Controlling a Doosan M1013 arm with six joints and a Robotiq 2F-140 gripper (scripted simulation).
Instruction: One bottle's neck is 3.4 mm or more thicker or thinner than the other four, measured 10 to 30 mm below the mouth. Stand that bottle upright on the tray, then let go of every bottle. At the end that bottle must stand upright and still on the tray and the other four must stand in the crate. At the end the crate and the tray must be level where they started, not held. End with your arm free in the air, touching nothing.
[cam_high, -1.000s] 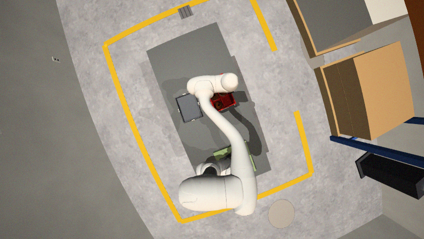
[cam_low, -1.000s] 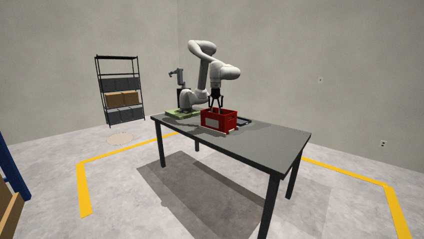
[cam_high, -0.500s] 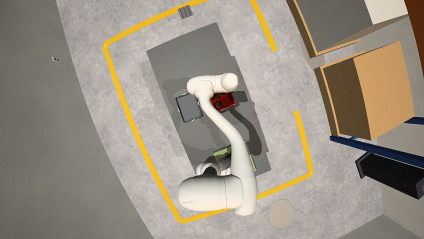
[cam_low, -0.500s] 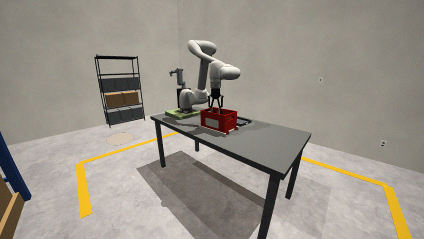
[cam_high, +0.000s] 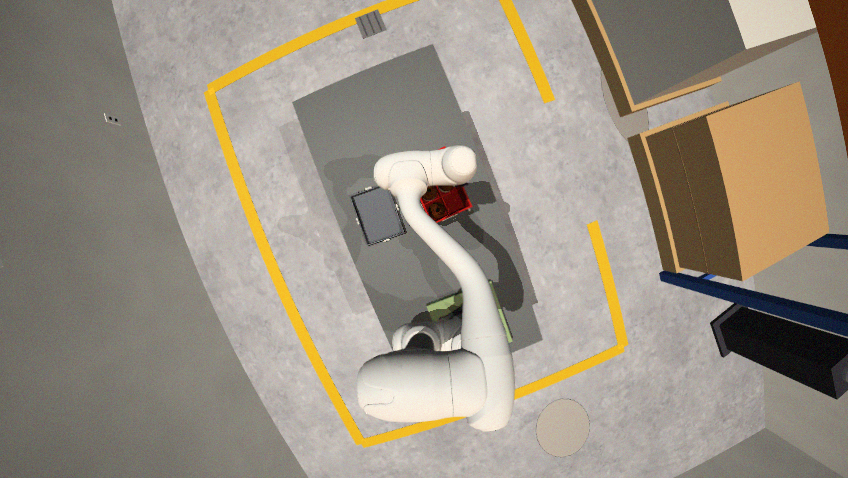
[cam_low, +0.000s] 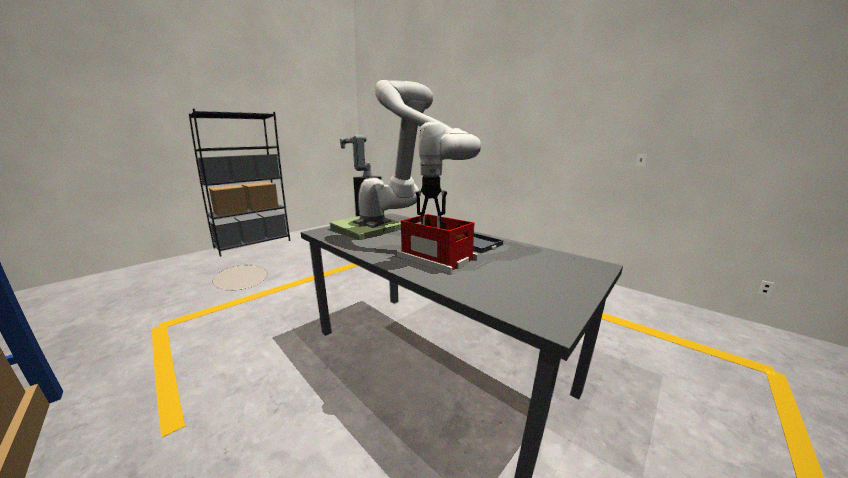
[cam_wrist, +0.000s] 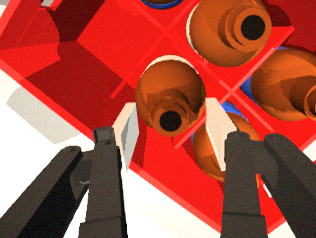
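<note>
My hand is 50 mm to the right of the red crate and 90 mm above it. Round my hand: dark grey tray: 60 mm ahead, 350 mm to the left, 160 mm below.
</note>
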